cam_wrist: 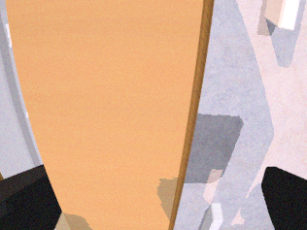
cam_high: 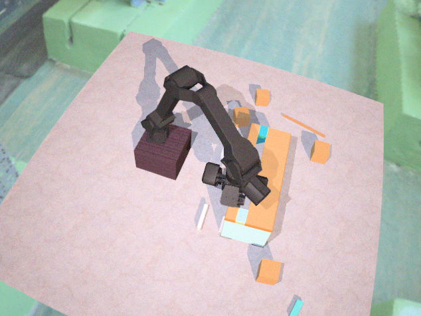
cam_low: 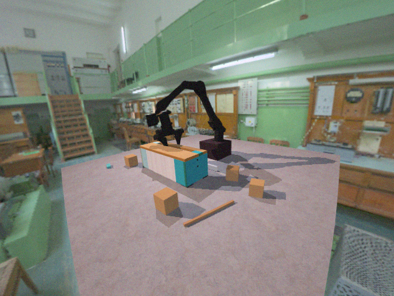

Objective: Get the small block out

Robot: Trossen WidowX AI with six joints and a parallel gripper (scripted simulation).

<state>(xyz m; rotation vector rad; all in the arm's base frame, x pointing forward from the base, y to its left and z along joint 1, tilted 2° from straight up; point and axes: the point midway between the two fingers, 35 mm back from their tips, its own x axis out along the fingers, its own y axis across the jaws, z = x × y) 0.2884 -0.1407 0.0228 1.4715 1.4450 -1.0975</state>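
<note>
Right now my gripper tip is 5 cm short of the pale orange block, 4 cm to the right of it and 1 cm above it. The rest, counted from my gripper tip: thin orange stick: 42 cm to the left, 23 cm ahead, 10 cm below; then teal piece: 32 cm to the right, 27 cm ahead, 9 cm below; then long box: 6 cm to the left, 4 cm below, 4 cm ahead.
</note>
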